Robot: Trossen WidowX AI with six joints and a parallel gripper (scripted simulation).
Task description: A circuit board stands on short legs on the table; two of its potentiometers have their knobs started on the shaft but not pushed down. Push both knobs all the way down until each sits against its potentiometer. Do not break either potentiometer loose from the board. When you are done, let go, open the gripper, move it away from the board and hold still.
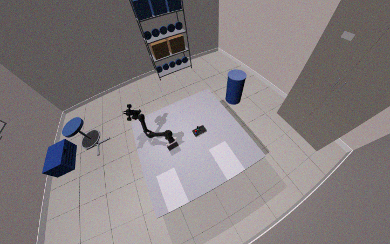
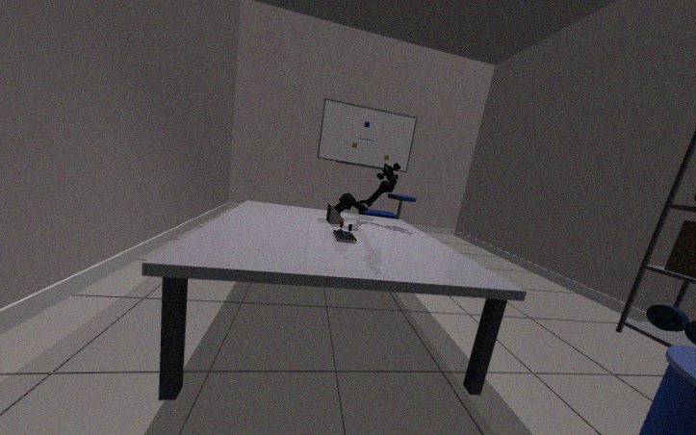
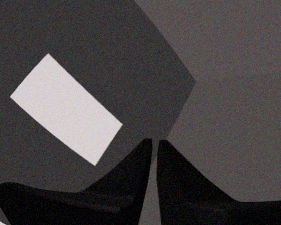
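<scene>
Right now the red knob is 640 mm ahead of my gripper tip, 440 mm to the right of it and 390 mm below it. Also, from my gripper tip: black knob: 680 mm ahead, 400 mm to the right, 390 mm below; teal potentiometer: 680 mm ahead, 400 mm to the right, 400 mm below.
</scene>
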